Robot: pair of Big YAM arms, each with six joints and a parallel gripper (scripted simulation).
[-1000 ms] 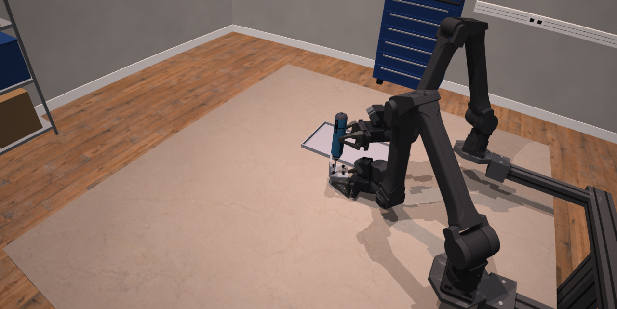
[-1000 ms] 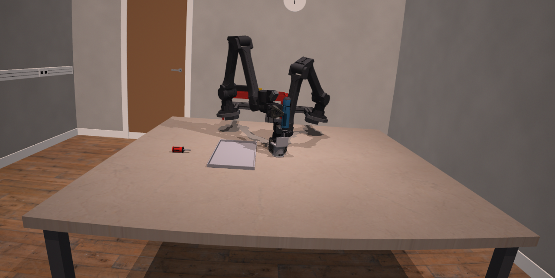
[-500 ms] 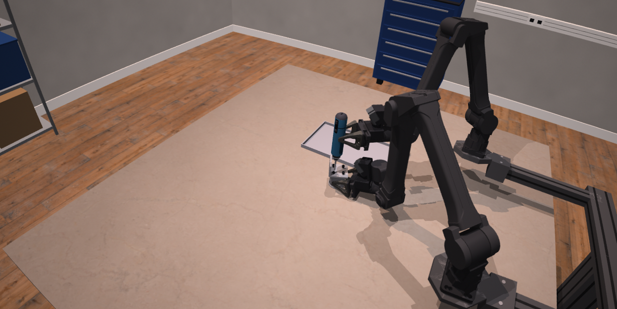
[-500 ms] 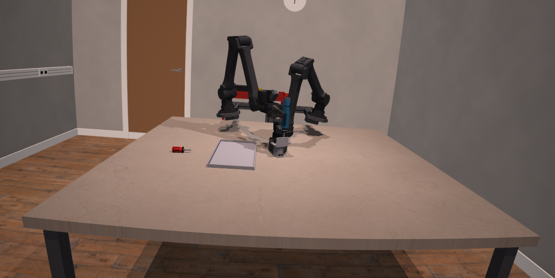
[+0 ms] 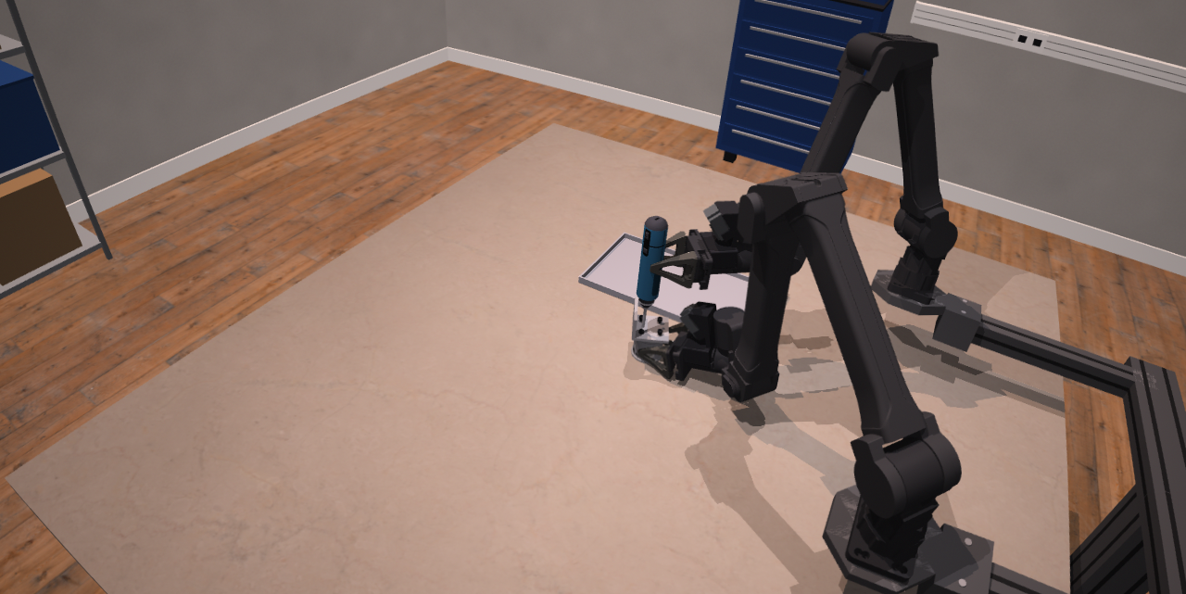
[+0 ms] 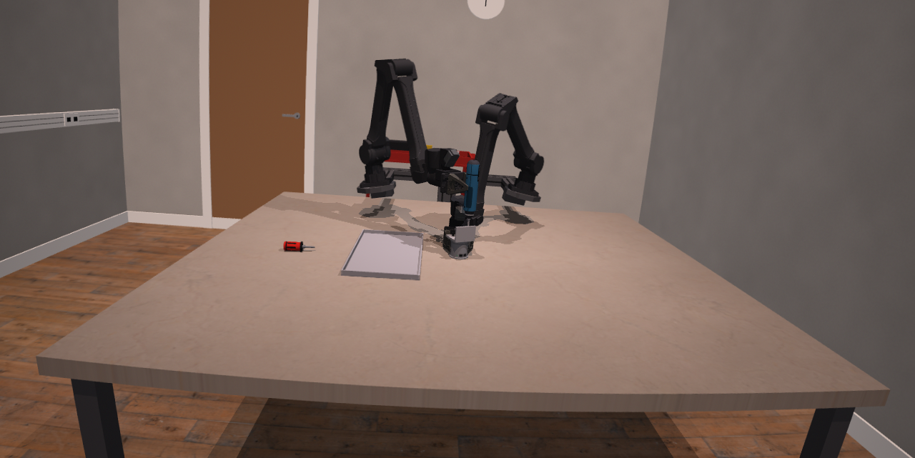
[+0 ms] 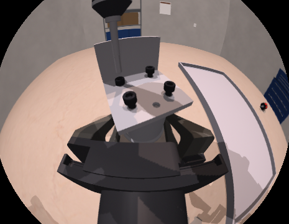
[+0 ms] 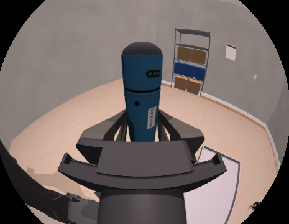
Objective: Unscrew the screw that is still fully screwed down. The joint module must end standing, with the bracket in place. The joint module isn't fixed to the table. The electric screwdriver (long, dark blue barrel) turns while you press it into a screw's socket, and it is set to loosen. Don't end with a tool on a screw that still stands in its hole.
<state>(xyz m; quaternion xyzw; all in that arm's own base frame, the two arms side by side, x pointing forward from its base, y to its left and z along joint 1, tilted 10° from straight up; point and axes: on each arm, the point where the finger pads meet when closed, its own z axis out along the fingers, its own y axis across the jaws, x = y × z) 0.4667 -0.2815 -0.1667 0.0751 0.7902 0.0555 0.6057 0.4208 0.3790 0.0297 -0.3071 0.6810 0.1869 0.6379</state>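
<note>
Right now the joint module is 1 cm above my left hand. Round my left hand: flat grey tray (23 cm to the right, 2 cm below); red-handled screwdriver (51 cm to the right, 1 cm below); grey l-shaped bracket (5 cm above).
</note>
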